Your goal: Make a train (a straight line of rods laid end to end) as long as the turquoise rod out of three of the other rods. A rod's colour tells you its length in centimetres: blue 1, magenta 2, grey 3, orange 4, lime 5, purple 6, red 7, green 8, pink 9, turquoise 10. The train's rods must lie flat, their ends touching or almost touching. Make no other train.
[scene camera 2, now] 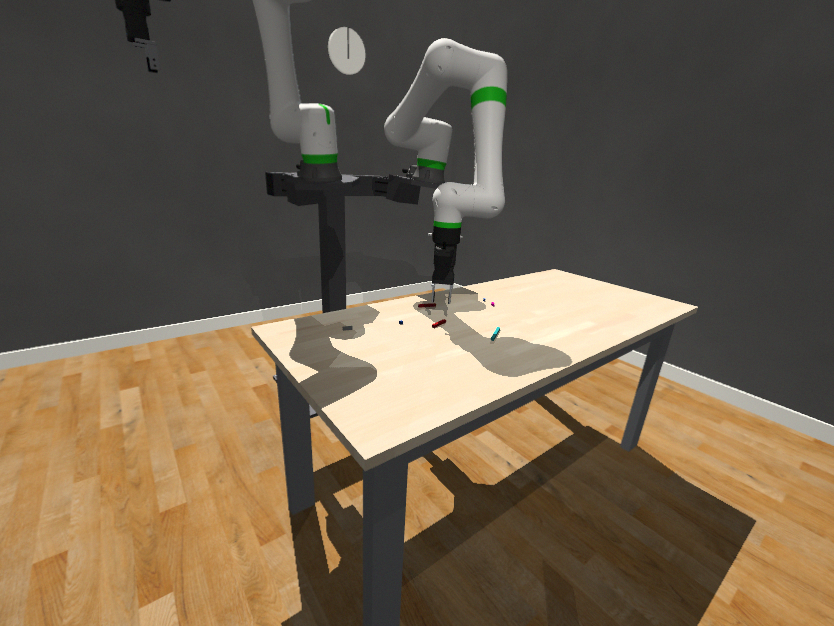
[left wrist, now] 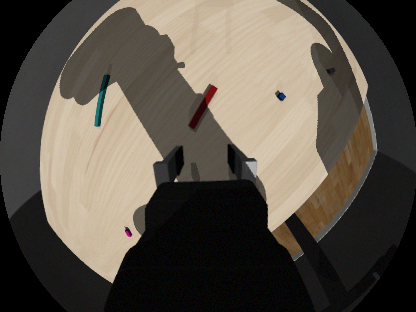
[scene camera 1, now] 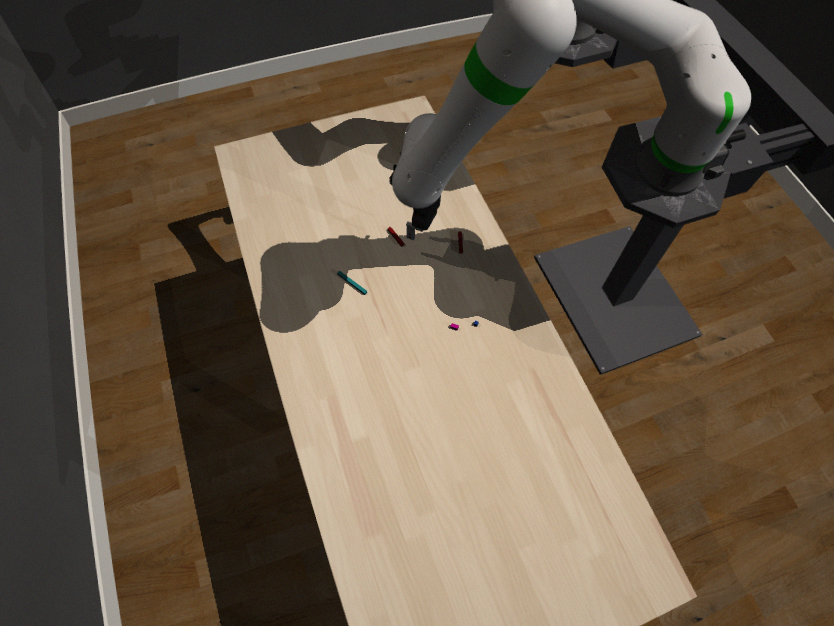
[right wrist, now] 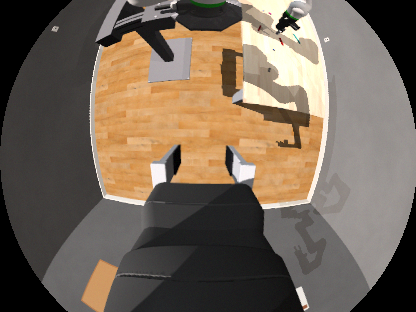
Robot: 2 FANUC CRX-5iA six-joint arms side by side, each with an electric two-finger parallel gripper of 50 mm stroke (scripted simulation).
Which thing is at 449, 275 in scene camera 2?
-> The left gripper.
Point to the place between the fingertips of the right gripper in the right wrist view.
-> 203, 154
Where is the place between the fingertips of the left gripper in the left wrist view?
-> At 205, 154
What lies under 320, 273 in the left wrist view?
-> A stand post.
